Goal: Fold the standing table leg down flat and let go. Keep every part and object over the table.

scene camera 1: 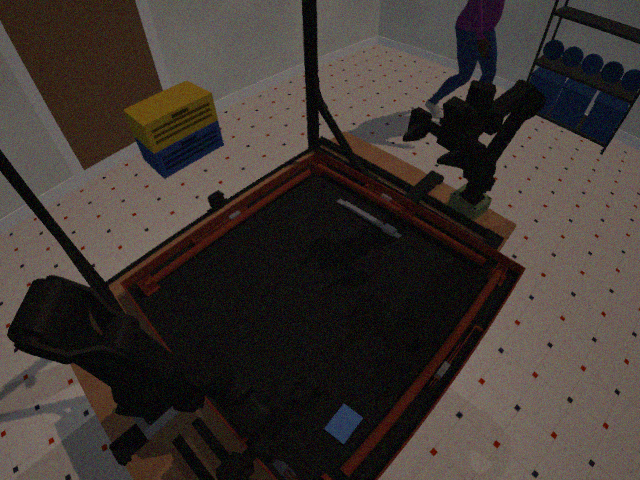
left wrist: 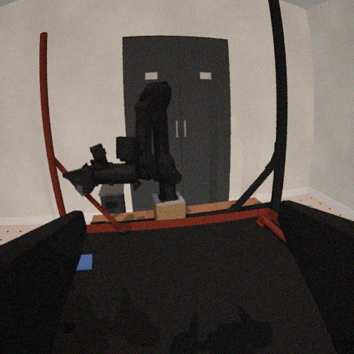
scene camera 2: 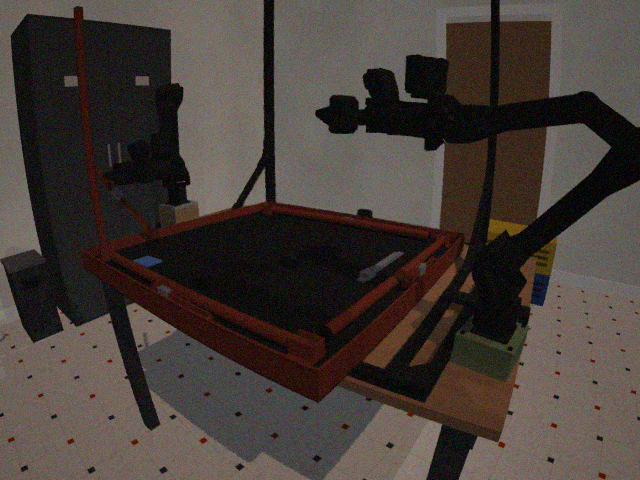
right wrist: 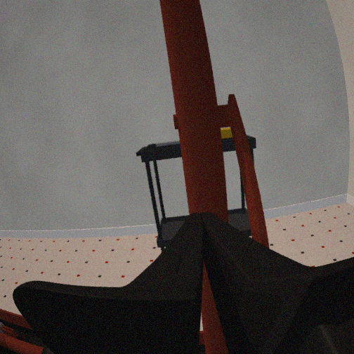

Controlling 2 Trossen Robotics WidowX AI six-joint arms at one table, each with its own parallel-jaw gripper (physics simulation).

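Places are measured from the left arm's base along level axes (x ahead, y left, z up), in millimetres.
Pixels of known places: left gripper, fingertip midpoint: (scene camera 1: 419,149); right gripper, fingertip midpoint: (scene camera 1: 317,474) (scene camera 2: 103,175); left arm's base, origin of the base link: (scene camera 1: 471,196) (scene camera 2: 494,329); right arm's base, origin of the base link: (scene camera 1: 153,402) (scene camera 2: 177,203).
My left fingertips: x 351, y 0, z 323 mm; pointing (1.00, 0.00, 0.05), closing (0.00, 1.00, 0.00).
Ahead of a thing's pixels: the offset from my left fingertips to its top centre. "spot": to the spot under its first point.
The upturned table has a red rim (scene camera 1: 222,227) (scene camera 2: 320,379) around a dark underside. One red leg @(spot: 479 mm ahead, 338 mm left, 67 mm up) (scene camera 2: 85,103) (left wrist: 44,100) (right wrist: 192,90) stands upright at its corner, at the left in scene camera 2, with a slanted red brace @(spot: 533 mm ahead, 217 mm left, 240 mm down) (scene camera 2: 135,214) (left wrist: 102,209) (right wrist: 252,190). My right gripper (scene camera 2: 109,175) (left wrist: 62,174) (right wrist: 199,221) is shut and empty, close to the leg near the top of the brace; contact cannot be told. The leg passes behind its fingertips in the right wrist view. My left gripper (scene camera 2: 320,113) is open and empty, high above the table on the other side.
A blue square @(spot: 387 mm ahead, 250 mm left, 328 mm down) (scene camera 1: 343,423) (scene camera 2: 147,260) (left wrist: 85,262) and a grey tool @(30 mm back, 144 mm right, 324 mm down) (scene camera 1: 368,217) (scene camera 2: 381,266) lie on the underside. Other red legs (scene camera 1: 423,372) (scene camera 2: 361,222) lie folded along the rim. Tall black posts (scene camera 1: 310,77) (scene camera 2: 269,103) (left wrist: 281,100) rise beside the table.
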